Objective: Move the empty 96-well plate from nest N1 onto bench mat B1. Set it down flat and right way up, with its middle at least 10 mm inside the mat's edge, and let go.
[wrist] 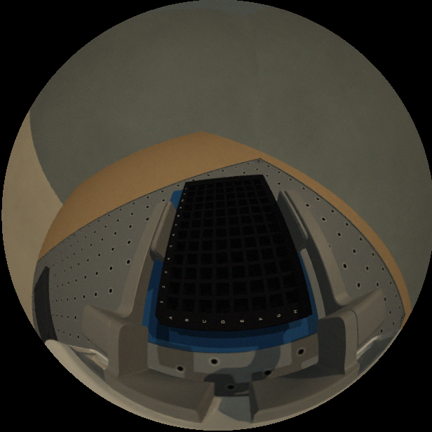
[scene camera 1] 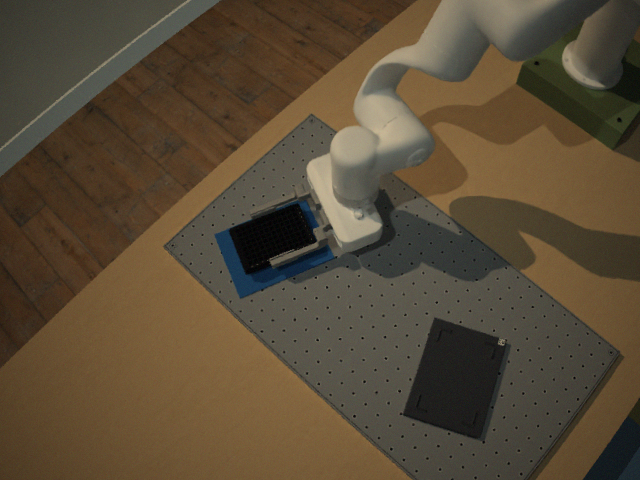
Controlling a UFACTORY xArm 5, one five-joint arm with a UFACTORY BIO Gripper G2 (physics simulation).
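Where they show: hand, tool point: (scene camera 1: 273, 234); arm's base, link origin: (scene camera 1: 591, 65).
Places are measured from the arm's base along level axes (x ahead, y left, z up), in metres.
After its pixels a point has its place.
The 96-well plate (scene camera 1: 272, 238) @[z -0.023, x 0.629, y -0.338 m] (wrist: 235, 255) is black, right way up and looks level, with its letter row A to H nearest the palm in the wrist view. My gripper (scene camera 1: 262, 237) @[z -0.019, x 0.625, y -0.340 m] (wrist: 230, 222) is shut on the plate, one finger along each long side. The plate is over the blue bench mat B1 (scene camera 1: 252, 284) @[z -0.047, x 0.708, y -0.329 m] (wrist: 210, 342), low down; whether it touches the mat, I cannot tell. Blue shows around parts of the plate. Nest N1 (scene camera 1: 454, 379) @[z -0.037, x 0.682, y 0.029 m] (wrist: 43, 305) is a dark grey block with corner marks, and no plate stands on it.
The grey perforated board (scene camera 1: 356, 330) @[z -0.049, x 0.687, y -0.143 m] (wrist: 112, 250) carries the mat and the nest. It lies on the tan table (scene camera 1: 129, 372) @[z -0.062, x 0.941, y -0.423 m] (wrist: 150, 160). The arm reaches in from the upper right in the scene view, where its base stands on a green block (scene camera 1: 573, 103) @[z -0.014, x 0.103, y -0.001 m].
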